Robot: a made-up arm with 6 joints. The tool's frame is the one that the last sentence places. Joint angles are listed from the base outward.
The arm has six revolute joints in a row. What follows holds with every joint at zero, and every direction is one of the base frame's.
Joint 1 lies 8 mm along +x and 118 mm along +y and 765 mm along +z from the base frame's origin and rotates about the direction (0.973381, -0.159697, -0.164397), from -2.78 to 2.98 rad.
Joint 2 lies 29 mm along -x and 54 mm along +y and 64 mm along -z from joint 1 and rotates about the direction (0.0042, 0.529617, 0.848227), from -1.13 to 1.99 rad.
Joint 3 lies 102 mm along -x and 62 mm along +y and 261 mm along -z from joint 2 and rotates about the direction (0.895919, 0.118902, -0.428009), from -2.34 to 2.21 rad.
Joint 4 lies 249 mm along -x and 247 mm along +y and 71 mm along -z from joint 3 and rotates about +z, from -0.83 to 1.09 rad.
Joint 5 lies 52 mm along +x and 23 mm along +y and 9 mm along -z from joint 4 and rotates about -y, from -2.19 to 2.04 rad.
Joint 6 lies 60 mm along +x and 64 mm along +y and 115 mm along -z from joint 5 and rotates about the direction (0.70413, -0.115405, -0.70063), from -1.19 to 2.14 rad.
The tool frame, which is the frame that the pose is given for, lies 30 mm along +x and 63 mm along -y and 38 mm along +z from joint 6; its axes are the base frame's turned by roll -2.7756, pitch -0.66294 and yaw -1.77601 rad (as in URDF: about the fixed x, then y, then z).
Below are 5 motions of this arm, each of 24 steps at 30 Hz.
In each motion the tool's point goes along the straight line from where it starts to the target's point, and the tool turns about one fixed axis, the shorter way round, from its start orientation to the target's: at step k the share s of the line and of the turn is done. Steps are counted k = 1, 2, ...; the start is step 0. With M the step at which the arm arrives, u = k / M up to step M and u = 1 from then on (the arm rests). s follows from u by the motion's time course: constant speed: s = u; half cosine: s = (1 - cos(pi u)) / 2; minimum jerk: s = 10 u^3 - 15 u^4 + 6 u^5.
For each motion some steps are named. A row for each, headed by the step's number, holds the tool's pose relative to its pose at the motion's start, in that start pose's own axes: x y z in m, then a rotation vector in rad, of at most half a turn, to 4 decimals.
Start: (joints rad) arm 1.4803 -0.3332 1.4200 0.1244 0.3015 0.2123
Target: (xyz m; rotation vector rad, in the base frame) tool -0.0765 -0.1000 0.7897 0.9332 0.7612 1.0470
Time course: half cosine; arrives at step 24
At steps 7, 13, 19, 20, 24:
7: -0.0195 -0.0442 -0.0740 -0.0015 -0.1811 -0.0331
13: -0.0564 -0.1276 -0.2138 -0.0043 -0.5234 -0.0958
19: -0.0894 -0.2025 -0.3391 -0.0067 -0.8303 -0.1519
20: -0.0930 -0.2107 -0.3529 -0.0070 -0.8639 -0.1580
24: -0.0997 -0.2258 -0.3782 -0.0075 -0.9259 -0.1694

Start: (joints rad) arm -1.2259 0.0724 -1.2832 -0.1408 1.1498 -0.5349
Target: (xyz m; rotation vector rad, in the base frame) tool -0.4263 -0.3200 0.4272 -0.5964 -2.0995 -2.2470
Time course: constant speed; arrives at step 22
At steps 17, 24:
17: 0.0045 -0.0990 0.0101 0.0244 0.3212 -0.2638
24: 0.0058 -0.1282 0.0130 0.0316 0.4157 -0.3414

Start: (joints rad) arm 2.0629 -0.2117 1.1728 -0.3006 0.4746 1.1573
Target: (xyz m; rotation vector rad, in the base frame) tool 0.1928 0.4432 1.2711 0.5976 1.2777 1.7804
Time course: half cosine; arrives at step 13
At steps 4, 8, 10, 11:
4: 0.0027 -0.0666 0.0418 0.0962 0.0467 -0.2425
8: 0.0083 -0.2087 0.1311 0.3016 0.1464 -0.7604
10: 0.0107 -0.2694 0.1692 0.3893 0.1890 -0.9815
11: 0.0116 -0.2905 0.1825 0.4198 0.2038 -1.0583

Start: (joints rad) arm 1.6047 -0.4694 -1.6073 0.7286 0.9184 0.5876
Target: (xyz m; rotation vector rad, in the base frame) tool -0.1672 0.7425 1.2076 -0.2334 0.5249 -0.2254
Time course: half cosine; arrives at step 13
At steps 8, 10, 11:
8: -0.0075 -0.2052 -0.2520 0.6079 -0.7196 0.4705
10: -0.0096 -0.2649 -0.3253 0.7846 -0.9288 0.6073
11: -0.0104 -0.2857 -0.3508 0.8461 -1.0015 0.6549

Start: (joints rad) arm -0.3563 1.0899 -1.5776 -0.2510 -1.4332 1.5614
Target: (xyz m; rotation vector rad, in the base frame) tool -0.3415 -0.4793 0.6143 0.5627 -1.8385 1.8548
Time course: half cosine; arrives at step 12
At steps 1, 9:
1: 0.0003 0.0014 -0.0003 -0.0046 -0.0009 0.0076
9: 0.0133 0.0688 -0.0171 -0.2326 -0.0452 0.3824

